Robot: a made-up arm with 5 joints.
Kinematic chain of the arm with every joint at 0, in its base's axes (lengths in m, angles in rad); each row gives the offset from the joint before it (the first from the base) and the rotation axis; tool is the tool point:
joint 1: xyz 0 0 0.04 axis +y
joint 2: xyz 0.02 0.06 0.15 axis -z
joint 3: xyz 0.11 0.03 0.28 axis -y
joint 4: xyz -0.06 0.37 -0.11 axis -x
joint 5: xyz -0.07 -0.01 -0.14 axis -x
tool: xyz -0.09 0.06 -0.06
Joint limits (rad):
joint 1: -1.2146..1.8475
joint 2: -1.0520..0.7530
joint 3: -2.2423..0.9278
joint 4: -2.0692..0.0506
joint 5: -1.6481..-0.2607
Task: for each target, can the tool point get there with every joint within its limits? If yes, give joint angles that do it. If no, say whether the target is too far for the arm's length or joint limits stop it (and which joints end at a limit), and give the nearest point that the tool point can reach.
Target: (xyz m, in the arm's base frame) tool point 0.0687 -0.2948 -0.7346
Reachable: no: joint limits stop it (at a limit: joint 2, joint 3, joint 4, joint 5) | nearest point 0.0436 0.2446 -0.4512 | short by 0.610 m
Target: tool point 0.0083 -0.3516 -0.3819
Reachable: no: joint limits stop it (at a limit: joint 2, joint 3, joint 4, joint 5) | nearest point 0.0097 0.2446 -0.4530 | short by 0.600 m
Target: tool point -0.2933 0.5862 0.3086
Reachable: yes | joints -0.7576 0.1195 -0.0250 -1.5681 -1.0667
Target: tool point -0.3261 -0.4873 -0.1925
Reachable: no: joint limits stop it (at a limit: joint 2, joint 4, joint 5) | nearest point -0.4867 0.0720 -0.3070 | short by 0.593 m
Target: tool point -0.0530 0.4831 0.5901
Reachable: yes | joints 0.5720 -0.5068 -0.1308 -1.6437 -0.6482
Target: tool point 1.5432 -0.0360 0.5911
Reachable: no: too far | nearest point 0.8042 0.2190 0.3272 | short by 0.825 m
